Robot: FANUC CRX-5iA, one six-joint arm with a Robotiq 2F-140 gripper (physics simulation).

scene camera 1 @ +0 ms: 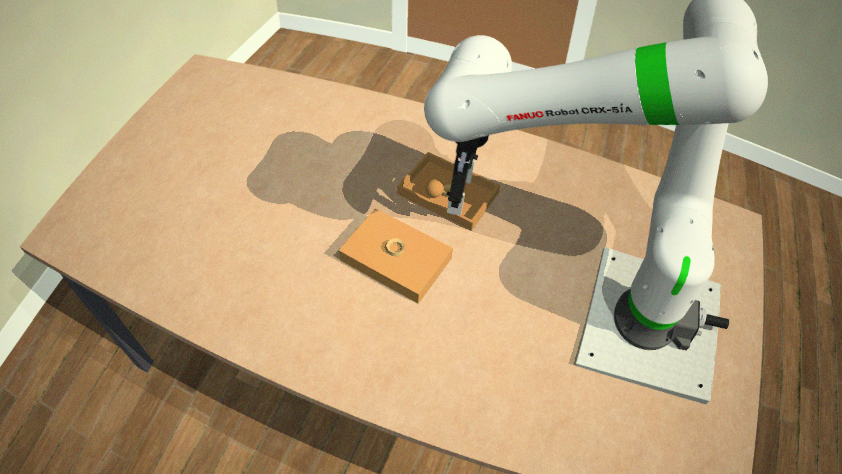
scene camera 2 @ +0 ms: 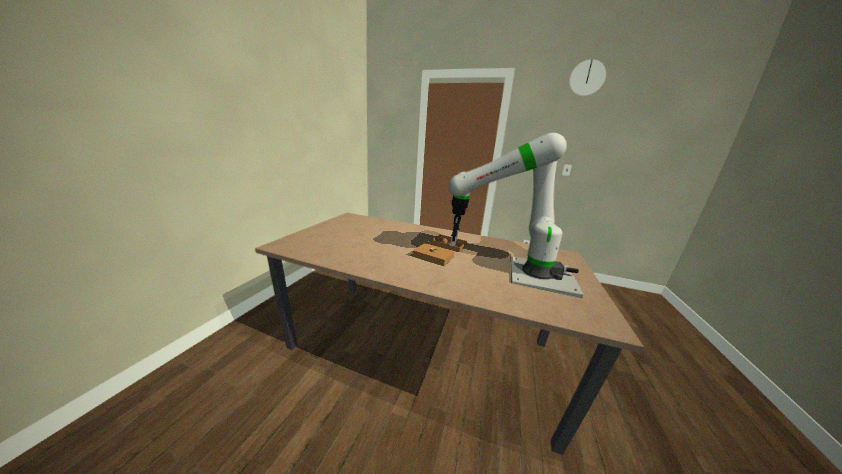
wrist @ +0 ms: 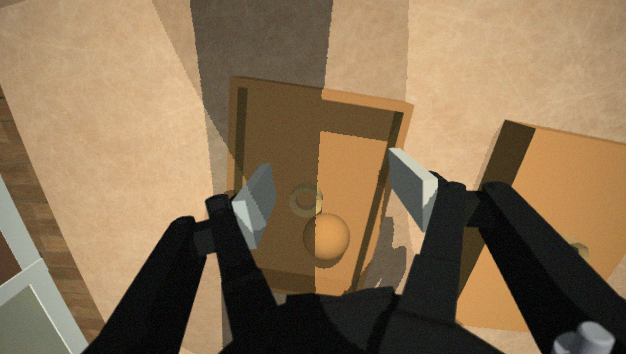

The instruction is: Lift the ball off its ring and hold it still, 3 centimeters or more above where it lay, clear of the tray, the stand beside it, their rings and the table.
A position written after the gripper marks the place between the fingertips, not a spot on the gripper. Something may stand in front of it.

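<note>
A brown ball (wrist: 326,237) appears in the wrist view, while a shallow tray is visible both there (wrist: 328,149) and from scene camera 1, with the tray (scene camera 1: 479,194) sharing that scene with a flat stand (scene camera 1: 404,259). The stand (wrist: 566,177) can also be seen from the wrist. As for the gripper (scene camera 1: 459,196), it is visible in the wrist view as well (wrist: 330,174).
</note>
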